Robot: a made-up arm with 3 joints. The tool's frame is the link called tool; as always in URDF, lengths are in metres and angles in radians. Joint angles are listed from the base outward. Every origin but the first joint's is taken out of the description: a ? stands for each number. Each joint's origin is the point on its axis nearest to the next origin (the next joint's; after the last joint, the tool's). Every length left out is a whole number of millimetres.
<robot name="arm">
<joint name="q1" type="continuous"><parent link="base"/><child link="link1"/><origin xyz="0.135 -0.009 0.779" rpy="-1.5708 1.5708 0"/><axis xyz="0 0 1"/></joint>
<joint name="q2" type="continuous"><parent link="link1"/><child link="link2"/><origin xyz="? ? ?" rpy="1.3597 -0.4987 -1.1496"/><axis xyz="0 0 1"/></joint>
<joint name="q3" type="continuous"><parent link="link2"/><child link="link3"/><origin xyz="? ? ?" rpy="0.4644 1.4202 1.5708"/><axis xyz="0 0 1"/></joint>
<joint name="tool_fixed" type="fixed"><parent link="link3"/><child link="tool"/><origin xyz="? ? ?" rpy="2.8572 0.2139 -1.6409"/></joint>
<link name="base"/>
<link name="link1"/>
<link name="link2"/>
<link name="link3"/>
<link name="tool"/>
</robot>
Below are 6 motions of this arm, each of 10 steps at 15 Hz.
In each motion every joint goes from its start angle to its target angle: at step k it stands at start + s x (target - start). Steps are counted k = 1, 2, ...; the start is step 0. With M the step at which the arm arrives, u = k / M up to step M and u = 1 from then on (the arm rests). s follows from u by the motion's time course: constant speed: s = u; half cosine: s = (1 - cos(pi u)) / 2; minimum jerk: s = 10 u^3 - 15 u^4 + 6 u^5.
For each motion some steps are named. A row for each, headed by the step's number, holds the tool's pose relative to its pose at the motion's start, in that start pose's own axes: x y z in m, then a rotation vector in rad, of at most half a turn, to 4 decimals.
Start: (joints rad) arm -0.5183 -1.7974 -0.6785
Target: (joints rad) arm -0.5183 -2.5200 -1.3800
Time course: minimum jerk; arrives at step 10
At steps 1, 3, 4, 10:
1: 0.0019 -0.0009 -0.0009 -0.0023 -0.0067 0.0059
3: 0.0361 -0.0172 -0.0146 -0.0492 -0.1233 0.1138
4: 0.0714 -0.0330 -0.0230 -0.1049 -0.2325 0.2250
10: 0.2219 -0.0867 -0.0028 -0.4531 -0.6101 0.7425

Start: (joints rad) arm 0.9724 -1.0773 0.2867
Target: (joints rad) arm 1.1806 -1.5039 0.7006
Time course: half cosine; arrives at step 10
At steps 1, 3, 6, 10:
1: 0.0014 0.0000 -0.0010 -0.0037 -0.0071 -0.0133
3: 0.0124 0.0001 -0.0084 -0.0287 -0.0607 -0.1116
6: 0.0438 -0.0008 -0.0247 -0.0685 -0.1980 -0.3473
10: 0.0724 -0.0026 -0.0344 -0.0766 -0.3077 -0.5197

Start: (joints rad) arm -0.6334 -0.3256 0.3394
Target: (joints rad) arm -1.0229 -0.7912 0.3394
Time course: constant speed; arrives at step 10
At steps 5, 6, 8, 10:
5: 0.0819 0.0486 -0.0376 0.1924 -0.2440 0.1101
6: 0.0975 0.0616 -0.0416 0.2350 -0.2903 0.1298
8: 0.1271 0.0901 -0.0456 0.3243 -0.3800 0.1669
10: 0.1541 0.1216 -0.0445 0.4188 -0.4658 0.2004

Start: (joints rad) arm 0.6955 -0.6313 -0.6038
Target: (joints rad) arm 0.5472 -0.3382 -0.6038
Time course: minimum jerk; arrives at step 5
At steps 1, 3, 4, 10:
1: -0.0023 0.0027 0.0015 0.0138 0.0097 0.0049
3: -0.0280 0.0269 0.0213 0.1577 0.1169 0.0653
4: -0.0387 0.0342 0.0314 0.2145 0.1630 0.0941
10: -0.0411 0.0356 0.0338 0.2270 0.1734 0.1008

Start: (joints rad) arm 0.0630 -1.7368 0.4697
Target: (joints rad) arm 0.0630 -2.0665 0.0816
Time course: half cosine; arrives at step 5
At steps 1, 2, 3, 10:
1: 0.0108 0.0052 -0.0056 0.0220 -0.0375 0.0281
2: 0.0401 0.0195 -0.0176 0.0747 -0.1382 0.1018
3: 0.0775 0.0379 -0.0274 0.1299 -0.2672 0.1932
10: 0.1200 0.0591 -0.0313 0.1779 -0.4166 0.2952

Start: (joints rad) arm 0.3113 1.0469 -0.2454
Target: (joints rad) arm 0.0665 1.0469 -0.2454
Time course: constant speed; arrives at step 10
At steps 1, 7, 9, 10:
1: 0.0014 -0.0072 0.0006 -0.0184 -0.0022 0.0160
7: 0.0121 -0.0499 0.0069 -0.1288 -0.0156 0.1120
9: 0.0165 -0.0636 0.0101 -0.1655 -0.0201 0.1440
10: 0.0189 -0.0704 0.0119 -0.1839 -0.0223 0.1600

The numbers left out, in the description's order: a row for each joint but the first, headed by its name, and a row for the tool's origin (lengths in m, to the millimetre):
q2: 0.006 -0.004 0
q3: 0.034 0.285 0
tool: 0.102 -0.004 0

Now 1 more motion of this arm.
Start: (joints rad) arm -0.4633 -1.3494 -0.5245
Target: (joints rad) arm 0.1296 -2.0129 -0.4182
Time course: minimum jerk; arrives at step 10
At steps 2, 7, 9, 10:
2: 0.0026 -0.0118 -0.0009 -0.0459 -0.0116 -0.0035
7: 0.0525 -0.1741 0.0415 -0.6321 -0.1955 0.0682
9: 0.0673 -0.2020 0.0611 -0.7368 -0.2373 0.1089
10: 0.0682 -0.2034 0.0622 -0.7424 -0.2396 0.1114

